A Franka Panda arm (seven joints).
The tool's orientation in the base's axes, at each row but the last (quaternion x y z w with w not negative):
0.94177 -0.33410 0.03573 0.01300
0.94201 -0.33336 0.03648 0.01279
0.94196 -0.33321 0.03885 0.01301
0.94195 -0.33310 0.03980 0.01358
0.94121 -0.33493 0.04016 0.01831
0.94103 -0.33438 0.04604 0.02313
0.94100 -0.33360 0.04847 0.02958
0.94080 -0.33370 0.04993 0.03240
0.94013 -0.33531 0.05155 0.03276
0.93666 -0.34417 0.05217 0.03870
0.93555 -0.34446 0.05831 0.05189
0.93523 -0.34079 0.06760 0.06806
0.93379 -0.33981 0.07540 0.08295
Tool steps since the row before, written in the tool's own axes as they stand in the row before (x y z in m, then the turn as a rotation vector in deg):
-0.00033 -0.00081 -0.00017 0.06 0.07 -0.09
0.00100 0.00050 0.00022 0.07 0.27 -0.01
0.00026 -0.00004 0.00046 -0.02 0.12 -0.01
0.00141 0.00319 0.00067 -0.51 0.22 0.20
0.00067 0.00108 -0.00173 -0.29 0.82 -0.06
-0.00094 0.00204 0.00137 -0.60 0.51 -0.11
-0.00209 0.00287 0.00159 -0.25 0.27 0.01
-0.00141 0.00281 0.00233 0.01 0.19 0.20
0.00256 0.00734 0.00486 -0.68 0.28 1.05
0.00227 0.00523 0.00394 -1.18 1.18 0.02
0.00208 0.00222 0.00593 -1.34 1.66 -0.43
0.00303 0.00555 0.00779 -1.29 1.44 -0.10
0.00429 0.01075 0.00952 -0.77 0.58 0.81
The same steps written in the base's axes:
0.00025 0.00084 0.00014 0.00 -0.09 0.09
0.00047 -0.00103 -0.00014 -0.12 -0.25 0.02
0.00026 -0.00016 -0.00044 -0.09 -0.08 0.01
-0.00087 -0.00340 -0.00055 -0.52 0.14 -0.24
-0.00027 -0.00115 0.00179 -0.75 -0.45 0.04
-0.00192 -0.00109 -0.00143 -0.79 -0.01 0.05
-0.00331 -0.00106 -0.00174 -0.36 -0.05 -0.03
-0.00269 -0.00152 -0.00240 -0.10 -0.17 -0.19
-0.00232 -0.00775 -0.00432 -0.62 0.11 -1.12
-0.00139 -0.00586 -0.00343 -1.66 -0.14 -0.12
0.00056 -0.00382 -0.00543 -2.12 -0.34 0.33
-0.00067 -0.00746 -0.00667 -1.92 -0.26 -0.01
-0.00290 -0.01275 -0.00732 -0.89 -0.13 -0.88

